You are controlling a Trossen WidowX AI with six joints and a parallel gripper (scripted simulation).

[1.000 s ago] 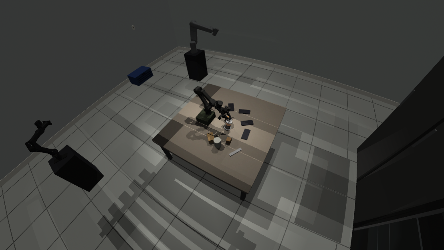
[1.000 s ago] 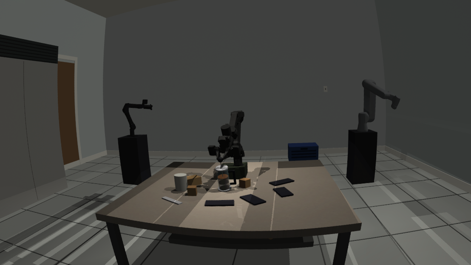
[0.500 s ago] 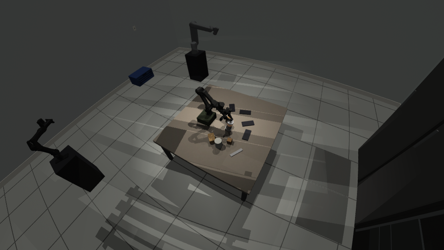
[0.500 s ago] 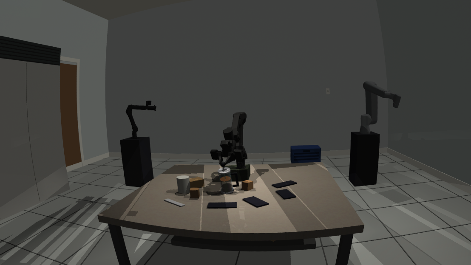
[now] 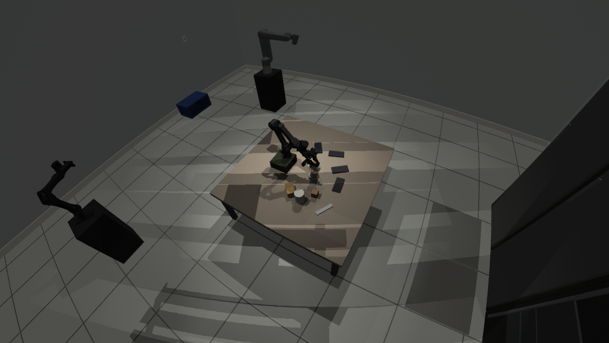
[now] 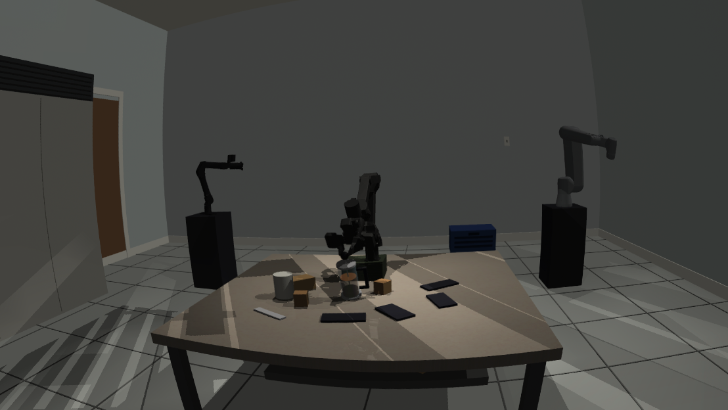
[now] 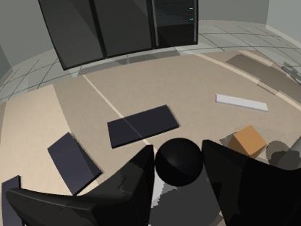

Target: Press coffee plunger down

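Right now my gripper tip is 3 cm past the glass coffee press, 2 cm to the right of it and 9 cm above it. Also, from my gripper tip: grey bar (19 cm ahead, 25 cm to the right, 18 cm below); then white mug (3 cm behind, 26 cm to the right, 14 cm below).
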